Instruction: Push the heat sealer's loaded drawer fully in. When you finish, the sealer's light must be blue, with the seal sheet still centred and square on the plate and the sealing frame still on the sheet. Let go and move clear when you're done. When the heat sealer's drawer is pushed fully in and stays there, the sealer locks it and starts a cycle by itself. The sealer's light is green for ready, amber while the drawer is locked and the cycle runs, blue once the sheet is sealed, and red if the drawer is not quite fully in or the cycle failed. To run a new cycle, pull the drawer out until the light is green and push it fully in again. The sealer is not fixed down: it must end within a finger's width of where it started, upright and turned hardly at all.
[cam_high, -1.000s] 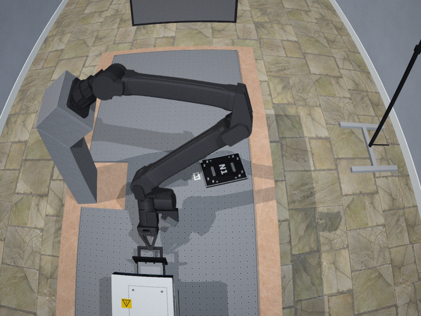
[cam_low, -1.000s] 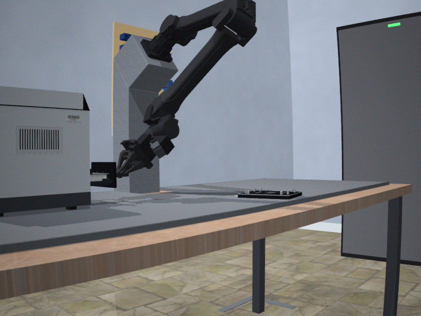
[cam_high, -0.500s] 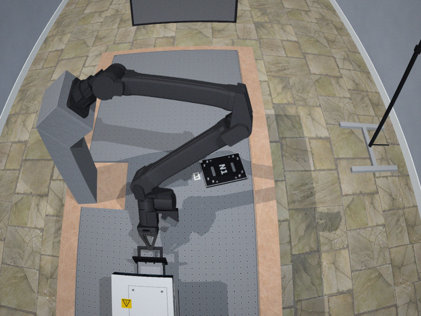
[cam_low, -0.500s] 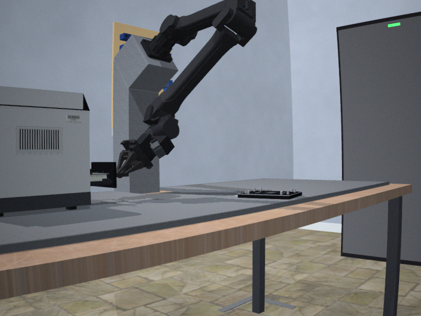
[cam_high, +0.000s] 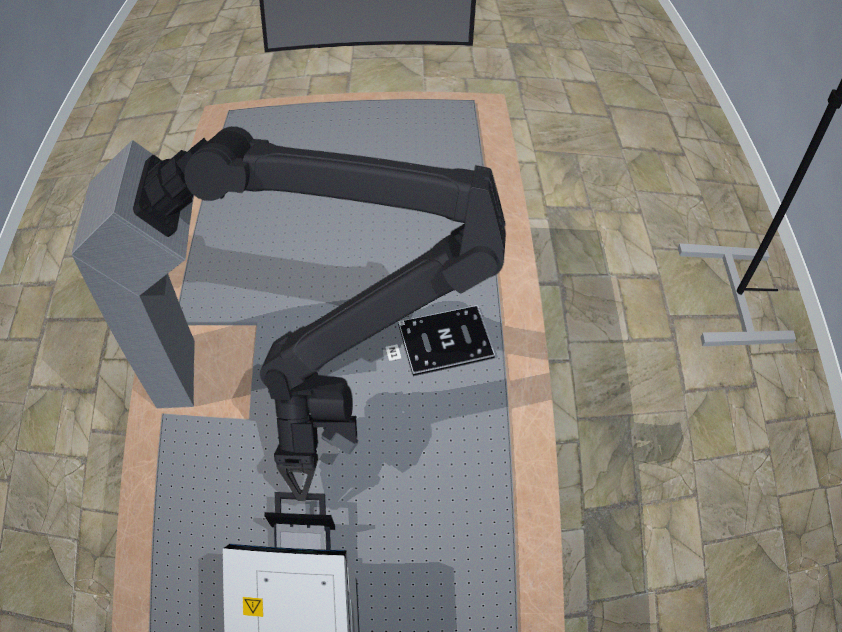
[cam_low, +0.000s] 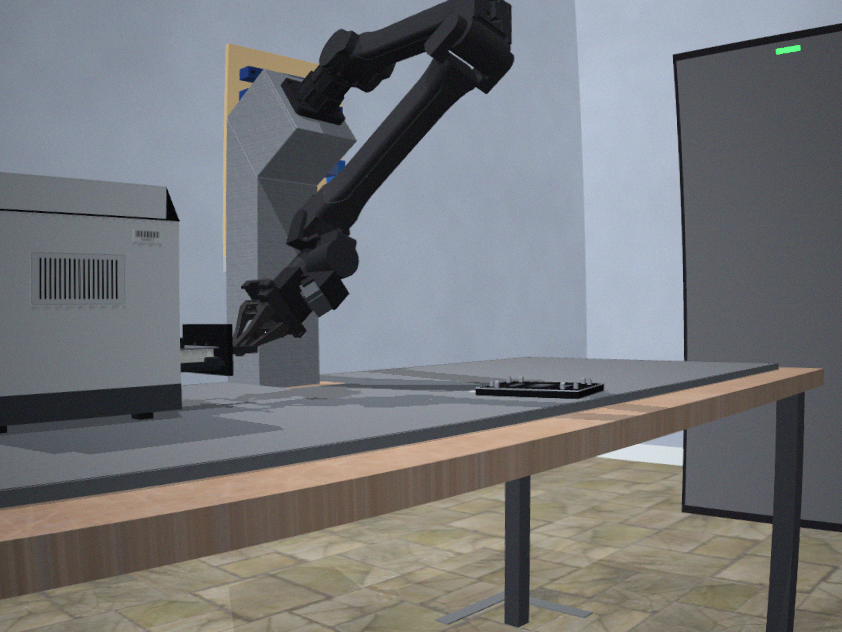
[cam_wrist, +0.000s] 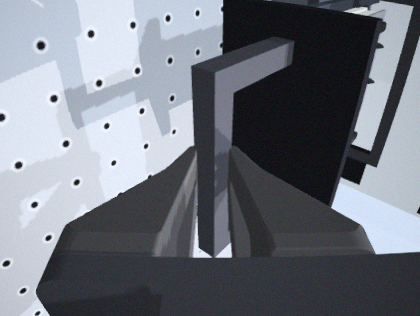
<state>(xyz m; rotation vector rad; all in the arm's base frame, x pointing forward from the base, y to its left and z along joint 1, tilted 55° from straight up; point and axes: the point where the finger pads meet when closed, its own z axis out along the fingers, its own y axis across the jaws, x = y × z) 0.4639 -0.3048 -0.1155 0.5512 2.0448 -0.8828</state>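
Now: hand 1 cm past the sealer drawer, 11 cm to the left of it and 1 cm above it. The rest, counted from my hand: white tag 18 cm ahead, 33 cm to the left, 8 cm below.
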